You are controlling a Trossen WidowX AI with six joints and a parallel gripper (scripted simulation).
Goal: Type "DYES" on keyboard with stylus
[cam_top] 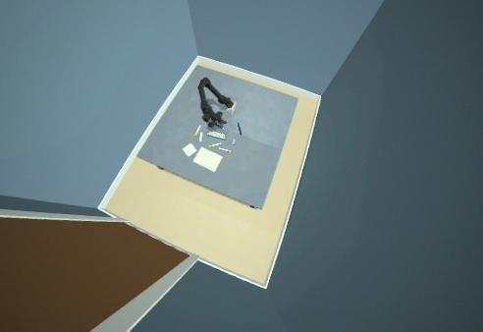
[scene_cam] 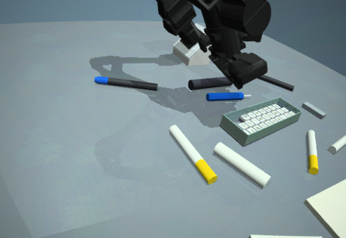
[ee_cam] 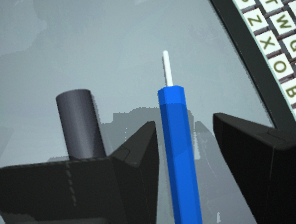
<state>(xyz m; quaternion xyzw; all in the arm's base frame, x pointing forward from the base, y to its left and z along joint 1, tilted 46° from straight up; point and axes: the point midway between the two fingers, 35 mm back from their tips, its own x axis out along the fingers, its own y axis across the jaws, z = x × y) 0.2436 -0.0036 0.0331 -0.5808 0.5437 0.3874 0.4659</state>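
Right now my gripper tip is 3 cm above the blue stylus and 1 cm to the right of it. The rest, counted from my gripper tip: stylus tip: 5 cm to the left, 3 cm below; dark cylinder: 6 cm behind, 3 cm below, 2 cm to the right; keyboard: 10 cm ahead, 2 cm below, 1 cm to the left.
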